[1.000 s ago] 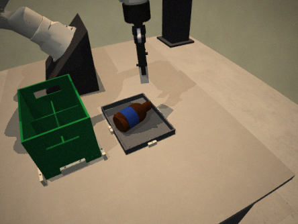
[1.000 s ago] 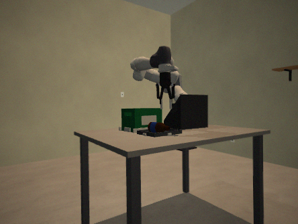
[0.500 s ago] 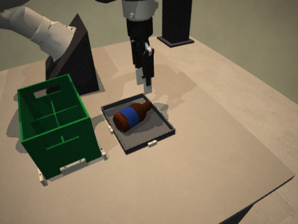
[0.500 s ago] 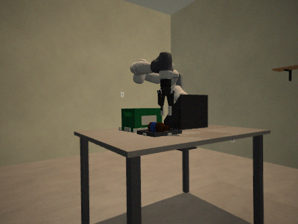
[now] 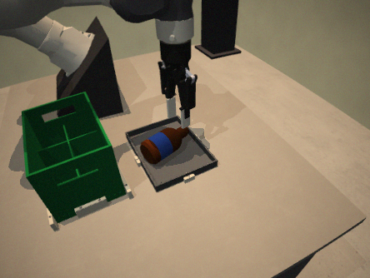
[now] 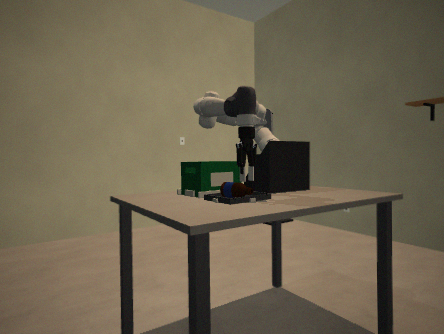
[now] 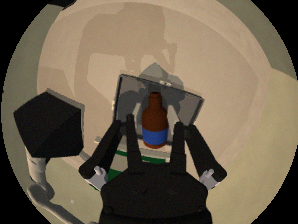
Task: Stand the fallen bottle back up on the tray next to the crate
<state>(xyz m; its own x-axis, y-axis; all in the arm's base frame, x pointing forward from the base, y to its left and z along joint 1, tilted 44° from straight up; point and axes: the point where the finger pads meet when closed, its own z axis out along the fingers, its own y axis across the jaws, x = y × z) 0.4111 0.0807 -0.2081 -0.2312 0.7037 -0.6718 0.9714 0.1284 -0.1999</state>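
Now: the bottle 2 cm ahead of my hand, 5 cm to the right of it and 8 cm below it. Round my hand: green crate 1 cm behind, 31 cm to the right, 3 cm below; dark tray 2 cm ahead, 5 cm to the right, 10 cm below.
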